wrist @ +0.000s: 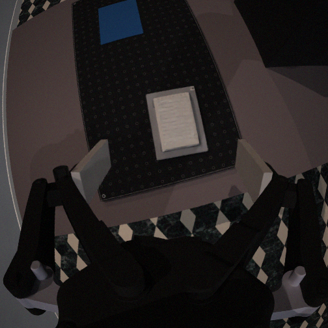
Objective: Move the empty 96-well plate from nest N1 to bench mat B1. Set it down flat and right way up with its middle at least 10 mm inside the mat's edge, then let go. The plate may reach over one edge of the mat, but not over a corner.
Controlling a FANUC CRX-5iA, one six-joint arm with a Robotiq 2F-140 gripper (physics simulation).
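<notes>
The white 96-well plate [176, 121] sits in the grey nest N1 [201, 140], on the black perforated board. The blue bench mat B1 [120, 22] lies flat at the far end of the same board, beyond the nest in the wrist view and a little to the left. My gripper [172, 152] is wide open and empty. Its two pads stand apart at the left and right, above and nearer than the plate, and do not touch it. The wells are too dim to make out singly.
The black perforated board [125, 135] lies on a brownish table [42, 110]. A large black object [290, 32] is at the upper right. The near table edge borders a checkered floor [187, 218].
</notes>
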